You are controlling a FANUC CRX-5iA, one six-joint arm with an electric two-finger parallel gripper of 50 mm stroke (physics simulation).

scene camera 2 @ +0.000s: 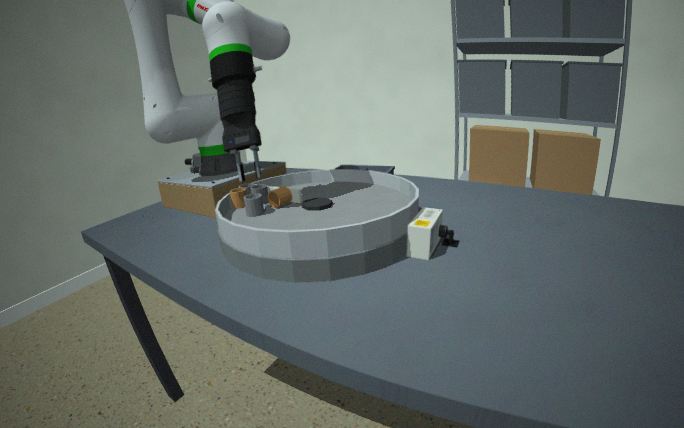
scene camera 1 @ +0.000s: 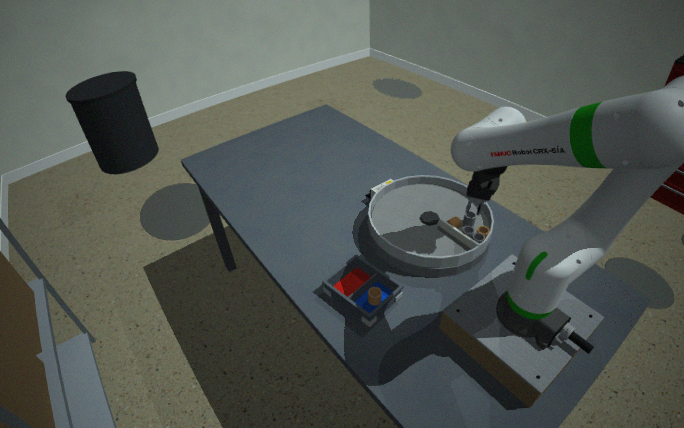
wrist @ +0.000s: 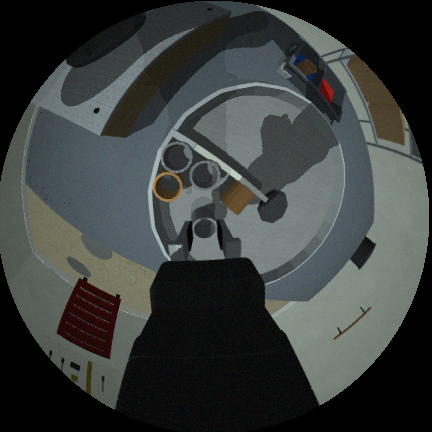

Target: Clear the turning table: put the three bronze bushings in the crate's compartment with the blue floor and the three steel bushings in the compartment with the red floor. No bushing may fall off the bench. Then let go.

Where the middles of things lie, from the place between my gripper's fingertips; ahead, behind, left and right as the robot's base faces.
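Labels:
The turning table (scene camera 2: 341, 223) is 13 cm ahead of my hand, 7 cm to the left of it and 8 cm below it. Relative to the crate (scene camera 1: 349, 284), my hand is 4 cm short of it, 43 cm to the right of it and 10 cm above it.

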